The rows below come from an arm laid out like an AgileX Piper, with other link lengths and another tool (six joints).
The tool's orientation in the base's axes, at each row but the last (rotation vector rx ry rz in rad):
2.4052 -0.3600 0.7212
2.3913 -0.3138 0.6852
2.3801 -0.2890 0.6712
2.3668 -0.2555 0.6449
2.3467 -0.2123 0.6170
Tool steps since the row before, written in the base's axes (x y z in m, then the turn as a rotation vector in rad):
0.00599 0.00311 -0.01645 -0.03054 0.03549 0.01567
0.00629 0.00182 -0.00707 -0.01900 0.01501 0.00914
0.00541 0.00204 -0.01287 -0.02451 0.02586 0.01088
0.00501 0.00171 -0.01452 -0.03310 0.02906 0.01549
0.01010 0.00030 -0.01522 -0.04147 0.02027 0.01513
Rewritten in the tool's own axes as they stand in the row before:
-0.00478 -0.01254 0.01166 -0.01892 -0.00816 -0.04487
0.00131 -0.00735 0.00609 -0.01173 0.00011 -0.02307
-0.00236 -0.01028 0.00938 -0.01584 -0.00534 -0.03329
-0.00315 -0.01102 0.01037 -0.02091 -0.00231 -0.04168
0.00143 -0.01230 0.01343 -0.02854 0.00666 -0.03874

